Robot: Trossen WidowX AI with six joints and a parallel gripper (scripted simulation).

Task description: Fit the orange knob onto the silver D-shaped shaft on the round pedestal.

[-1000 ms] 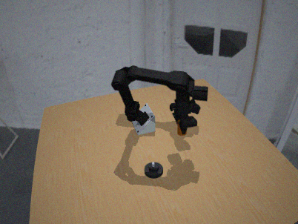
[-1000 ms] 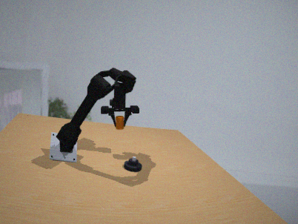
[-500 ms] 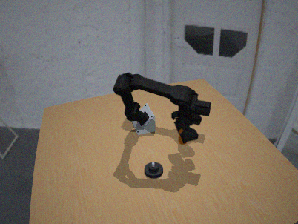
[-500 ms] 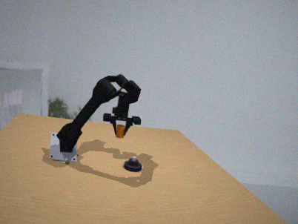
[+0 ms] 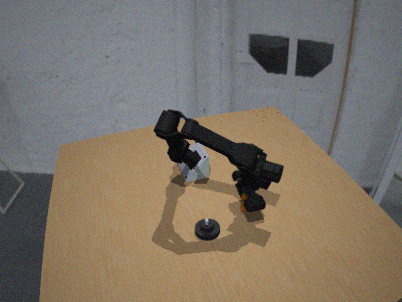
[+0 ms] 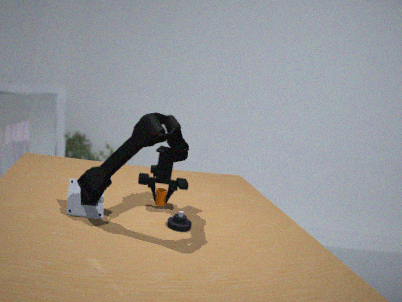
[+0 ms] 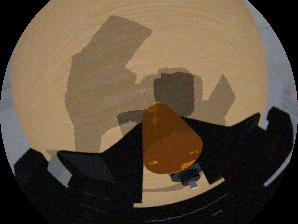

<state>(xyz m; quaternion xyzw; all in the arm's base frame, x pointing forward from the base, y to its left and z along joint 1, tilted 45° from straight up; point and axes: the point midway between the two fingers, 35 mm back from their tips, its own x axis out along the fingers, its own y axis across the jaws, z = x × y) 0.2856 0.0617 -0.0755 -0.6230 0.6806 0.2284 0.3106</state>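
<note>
Right now my gripper tip is 160 mm to the left of the round pedestal, 40 mm short of it and 10 mm below it. The rest, counted from my gripper tip: orange knob: 30 mm above.
</note>
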